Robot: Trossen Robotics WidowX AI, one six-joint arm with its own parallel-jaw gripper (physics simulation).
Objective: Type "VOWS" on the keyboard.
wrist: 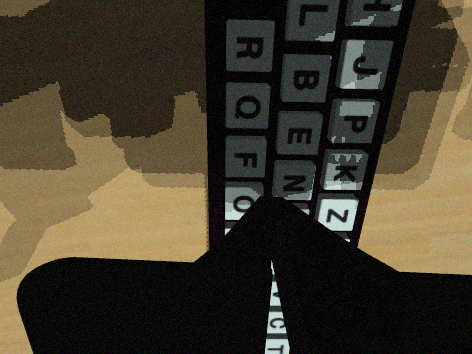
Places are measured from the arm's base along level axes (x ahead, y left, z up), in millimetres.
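Pixels of known places: gripper, fingertip midpoint: (269, 208).
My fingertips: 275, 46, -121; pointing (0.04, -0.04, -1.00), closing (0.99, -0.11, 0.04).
Behind a point stands the place of what it marks, as x, y, z.
The black keyboard (216, 150) @[258, 65, -135] runs from top to bottom of the wrist view, its letters turned sideways. The O key (242, 202) @[266, 44, -130] is at the left, partly covered by a finger. The N key (294, 181) @[286, 51, -130] shows just above the fingertips and the Z key (337, 214) @[304, 35, -130] to their right. My gripper (269, 208) @[275, 46, -121] is shut and empty, its tips over the middle row just below N. Whether the tips touch a key cannot be told. The key under the tips is mostly hidden. The S and W keys do not show. Parts of V, C and T show through the narrow gap between the fingers.
Other keys in view include R (249, 46) @[272, 100, -130], Q (247, 106) @[270, 81, -130], F (245, 157) @[268, 63, -130], B (305, 79) @[290, 88, -130], E (299, 134) @[288, 70, -130], J (365, 65) @[309, 91, -130], P (354, 122) @[307, 73, -130] and K (344, 171) @[305, 54, -130]. The wooden table (165, 220) @[229, 27, -148] lies on both sides of the keyboard, with dark shadows across it.
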